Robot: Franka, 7 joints.
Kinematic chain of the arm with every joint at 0, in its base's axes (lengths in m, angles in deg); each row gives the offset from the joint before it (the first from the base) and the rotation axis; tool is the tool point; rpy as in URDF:
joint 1: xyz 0 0 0.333 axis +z
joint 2: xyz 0 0 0 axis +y
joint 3: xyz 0 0 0.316 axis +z
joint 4: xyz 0.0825 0 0 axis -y
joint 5: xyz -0.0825 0 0.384 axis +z
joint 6: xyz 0 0 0 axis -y
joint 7: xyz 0.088 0 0 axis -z
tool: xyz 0 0 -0.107 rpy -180 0 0
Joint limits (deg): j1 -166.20..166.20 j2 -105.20..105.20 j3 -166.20..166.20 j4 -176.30..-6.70 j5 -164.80..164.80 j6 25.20..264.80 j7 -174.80..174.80
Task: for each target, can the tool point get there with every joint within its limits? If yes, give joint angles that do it. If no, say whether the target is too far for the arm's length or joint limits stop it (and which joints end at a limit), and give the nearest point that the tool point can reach.
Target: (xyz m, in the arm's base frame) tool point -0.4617 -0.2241 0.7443
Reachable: yes | joints 84.10 15.78 141.11 -103.16 72.66 193.81 -6.29
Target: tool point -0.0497 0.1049 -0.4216
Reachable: no: joint limits stop it (at a limit: joint 2) | nearest point -0.0595 0.1255 -0.3408 | short by 0.084 m
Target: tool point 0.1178 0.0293 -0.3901
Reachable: no: joint limits stop it (at a limit: joint 2) | nearest point 0.1319 0.0328 -0.3399 | short by 0.052 m
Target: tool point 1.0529 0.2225 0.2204
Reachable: no: too far | nearest point 0.8348 0.1764 0.2437 | short by 0.224 m
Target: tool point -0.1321 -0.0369 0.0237
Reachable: yes | joints -115.52 75.06 -38.08 -144.05 57.89 52.05 47.45
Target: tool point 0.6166 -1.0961 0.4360
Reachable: no: too far | nearest point 0.4192 -0.7452 0.4030 | short by 0.404 m
